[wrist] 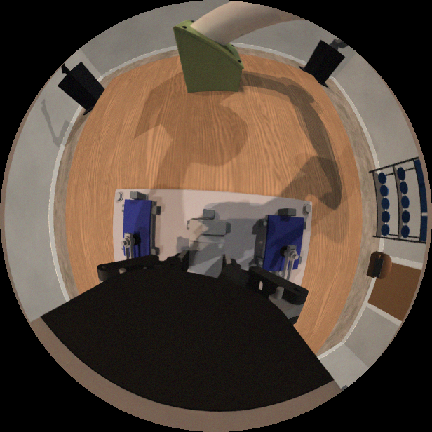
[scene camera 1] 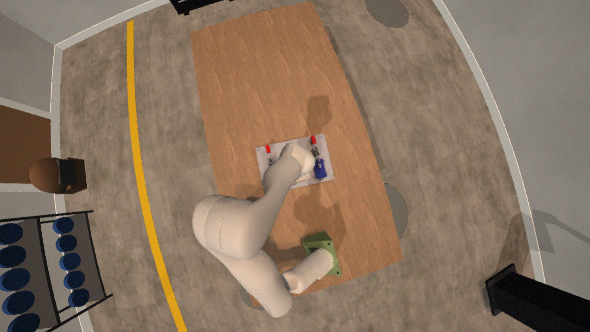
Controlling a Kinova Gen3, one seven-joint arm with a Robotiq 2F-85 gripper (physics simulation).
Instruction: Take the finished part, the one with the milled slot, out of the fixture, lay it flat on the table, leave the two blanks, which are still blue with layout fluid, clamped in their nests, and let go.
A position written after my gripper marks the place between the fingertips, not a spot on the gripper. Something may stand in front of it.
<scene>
In view: my gripper (wrist: 205,260), a blue blank (wrist: 137,218), a blue blank (wrist: 281,230), a finished part (wrist: 206,236) and a fixture plate (scene camera 1: 305,142).
The fixture plate also shows in the wrist view (wrist: 170,234).
</scene>
